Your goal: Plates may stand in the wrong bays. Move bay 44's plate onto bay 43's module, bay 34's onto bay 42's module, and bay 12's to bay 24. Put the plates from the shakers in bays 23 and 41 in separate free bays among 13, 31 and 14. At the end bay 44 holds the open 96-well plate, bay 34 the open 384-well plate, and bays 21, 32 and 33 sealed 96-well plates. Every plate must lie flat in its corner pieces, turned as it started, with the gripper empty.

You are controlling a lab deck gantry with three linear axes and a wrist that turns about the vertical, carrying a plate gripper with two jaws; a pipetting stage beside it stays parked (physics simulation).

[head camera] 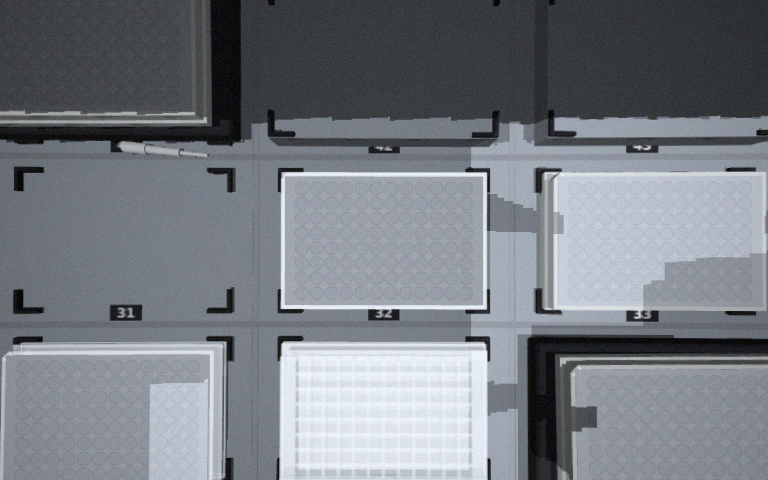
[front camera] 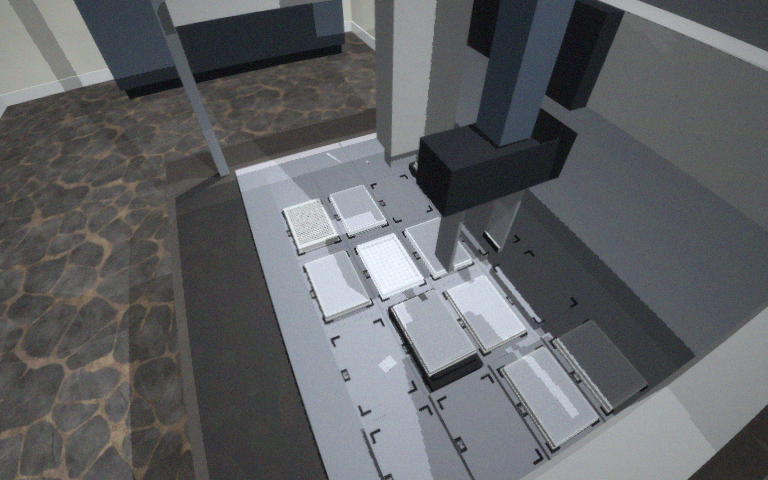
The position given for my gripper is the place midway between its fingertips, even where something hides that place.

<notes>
In view: my gripper (front camera: 468,252), a bay 42 (head camera: 335,80) and a bay 13 (front camera: 363,345).
</notes>
